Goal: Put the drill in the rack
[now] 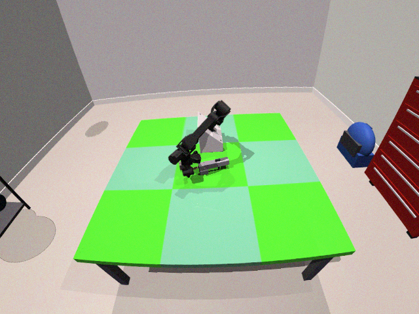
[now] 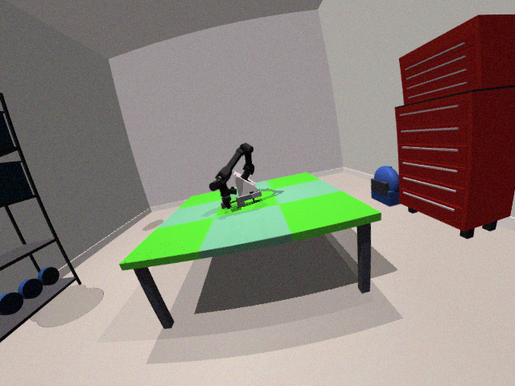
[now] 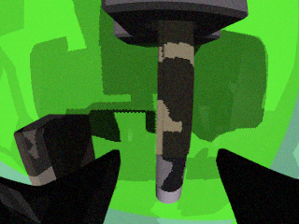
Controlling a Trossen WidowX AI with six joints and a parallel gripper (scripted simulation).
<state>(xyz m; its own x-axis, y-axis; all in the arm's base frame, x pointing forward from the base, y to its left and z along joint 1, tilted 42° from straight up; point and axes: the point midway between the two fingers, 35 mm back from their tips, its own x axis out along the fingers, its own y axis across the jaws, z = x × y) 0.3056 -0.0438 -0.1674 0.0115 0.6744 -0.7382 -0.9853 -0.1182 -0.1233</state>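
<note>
My gripper tip is 10 mm past the drill, 50 mm to the right of it and 30 mm below it. Also, from my gripper tip: dark key 30 mm behind, 180 mm to the left, 40 mm above; grey fixture block 30 mm behind, 150 mm to the left, 30 mm above; rack 80 mm behind, 20 mm to the right.
</note>
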